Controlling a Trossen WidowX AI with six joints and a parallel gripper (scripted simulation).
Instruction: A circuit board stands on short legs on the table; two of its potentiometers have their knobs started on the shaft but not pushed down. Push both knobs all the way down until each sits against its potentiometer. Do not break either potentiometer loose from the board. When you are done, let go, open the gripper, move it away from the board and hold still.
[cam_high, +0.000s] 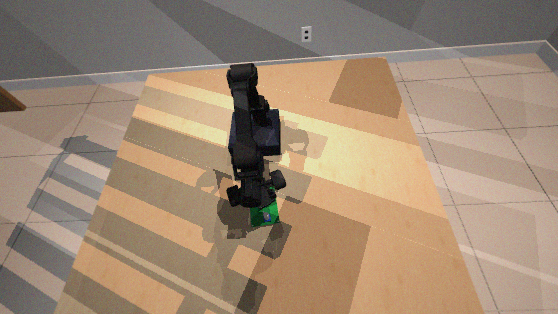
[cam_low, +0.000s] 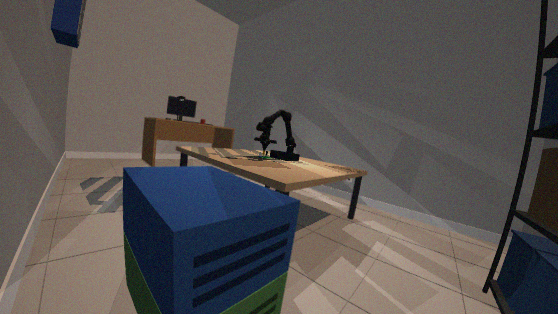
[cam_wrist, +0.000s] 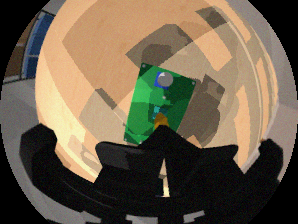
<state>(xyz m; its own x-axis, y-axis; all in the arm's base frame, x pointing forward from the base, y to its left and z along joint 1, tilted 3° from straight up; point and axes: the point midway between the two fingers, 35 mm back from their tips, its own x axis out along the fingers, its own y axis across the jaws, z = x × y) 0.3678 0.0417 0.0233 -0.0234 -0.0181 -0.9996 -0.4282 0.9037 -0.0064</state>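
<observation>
The orange knob lies 1 cm below my gripper tip.
</observation>
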